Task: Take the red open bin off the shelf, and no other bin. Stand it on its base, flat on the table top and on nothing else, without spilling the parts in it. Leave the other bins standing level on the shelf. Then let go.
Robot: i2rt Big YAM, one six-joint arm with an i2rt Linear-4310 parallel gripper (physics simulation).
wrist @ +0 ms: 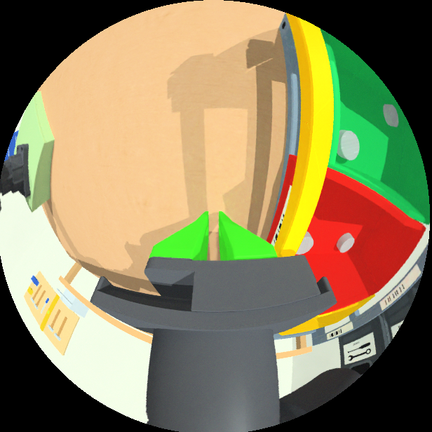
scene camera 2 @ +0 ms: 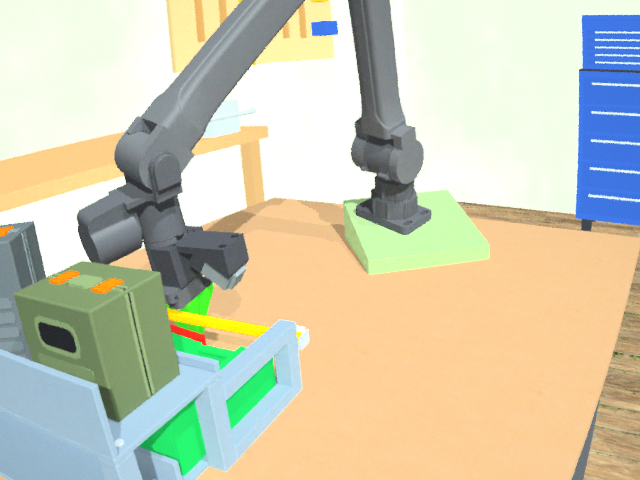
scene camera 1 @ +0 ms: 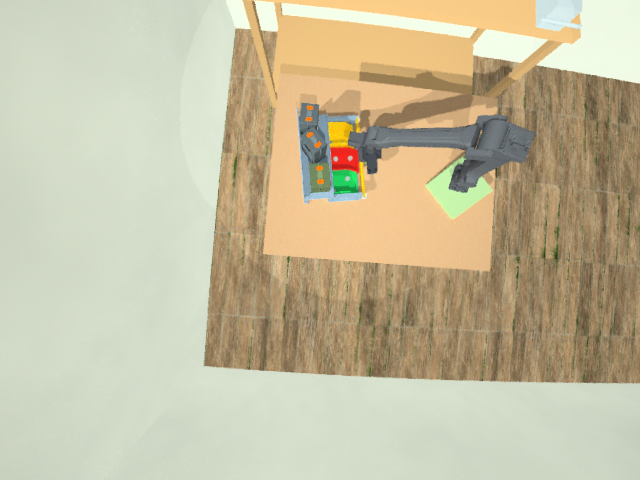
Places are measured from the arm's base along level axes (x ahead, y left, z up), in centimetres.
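Pixels of known places: arm's base, link origin: [scene camera 2: 393, 216] [scene camera 1: 460, 179].
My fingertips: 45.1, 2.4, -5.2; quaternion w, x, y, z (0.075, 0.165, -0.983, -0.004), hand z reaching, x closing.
Observation:
Ahead of a thing's pixels: the offset from my fingertips to its top centre, as dx, dy, dz. "pt": to the spot under its first point.
The red open bin {+12.9, +5.7, +8.0} [scene camera 1: 338, 166] [scene camera 2: 190, 334] [wrist: 350, 200] sits in the low blue-grey shelf {pt +7.4, +22.8, +8.0} [scene camera 1: 343, 197] [scene camera 2: 210, 428], with round light parts inside. The green bin {+10.5, +15.8, +7.6} [scene camera 1: 341, 187] [scene camera 2: 250, 395] [wrist: 370, 80] is on one side of it and the yellow bin {+18.2, -5.2, +7.6} [scene camera 1: 338, 132] [wrist: 336, 316] on the other. A yellow bar {+4.5, +1.7, +6.1} [scene camera 1: 362, 180] [scene camera 2: 222, 322] [wrist: 316, 100] runs across the shelf's front, with the red bin's labelled front showing past it. My gripper [scene camera 2: 199, 329] [wrist: 213, 216] is shut and empty, pointing down just outside the bar over the table side; scene camera 1 hides its fingertips under the wrist.
An olive case {+19.8, +19.3, +19.4} [scene camera 1: 320, 175] [scene camera 2: 124, 330] and two dark grey cases {+30.3, -2.4, +21.9} [scene camera 1: 309, 114] stand on the shelf's top level behind the bins. The arm's base stands on a light green block [scene camera 1: 439, 186] [scene camera 2: 429, 260] [wrist: 39, 150]. A wooden bench [scene camera 1: 413, 12] stands behind the table.

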